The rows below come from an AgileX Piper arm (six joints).
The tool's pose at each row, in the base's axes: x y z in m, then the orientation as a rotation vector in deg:
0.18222, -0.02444, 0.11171, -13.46, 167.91, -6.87
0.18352, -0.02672, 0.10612, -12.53, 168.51, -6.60
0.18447, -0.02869, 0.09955, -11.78, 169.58, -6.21
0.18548, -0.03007, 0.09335, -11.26, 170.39, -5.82
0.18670, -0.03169, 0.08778, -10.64, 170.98, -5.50
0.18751, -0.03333, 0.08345, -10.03, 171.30, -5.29
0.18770, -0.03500, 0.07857, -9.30, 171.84, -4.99
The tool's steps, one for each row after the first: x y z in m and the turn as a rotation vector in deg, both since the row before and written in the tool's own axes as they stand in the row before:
0.00019, -0.00190, 0.00587, -0.17, 0.53, 0.65
0.00058, -0.00148, 0.00674, -0.31, 1.00, 0.54
0.00024, -0.00097, 0.00635, -0.30, 0.75, 0.38
-0.00012, -0.00132, 0.00578, -0.23, 0.54, 0.44
0.00004, -0.00140, 0.00449, -0.13, 0.28, 0.42
0.00070, -0.00134, 0.00494, -0.20, 0.49, 0.50

